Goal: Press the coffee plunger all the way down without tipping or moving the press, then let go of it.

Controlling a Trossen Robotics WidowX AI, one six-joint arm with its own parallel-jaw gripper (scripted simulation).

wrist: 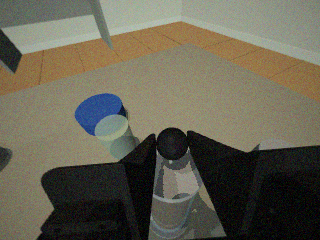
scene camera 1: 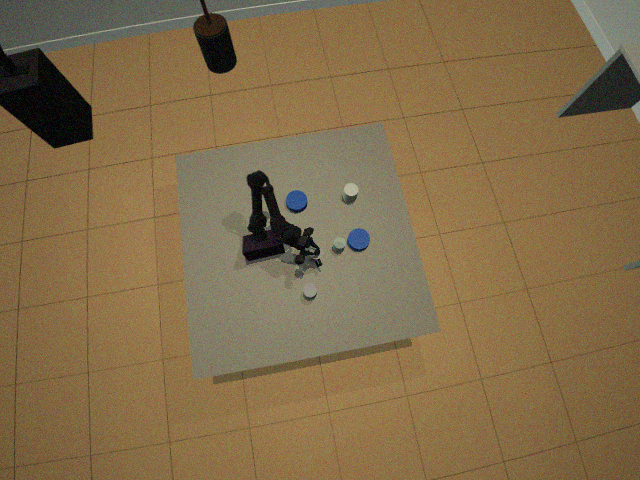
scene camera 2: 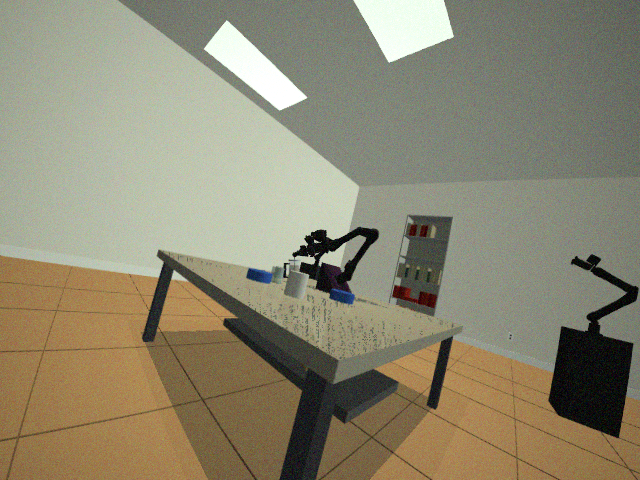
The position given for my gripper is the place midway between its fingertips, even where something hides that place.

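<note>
The wrist view contains a blue dish (wrist: 92, 110), a pale green cup (wrist: 114, 132) and a coffee plunger (wrist: 172, 144), along with my gripper (wrist: 171, 136).
</note>
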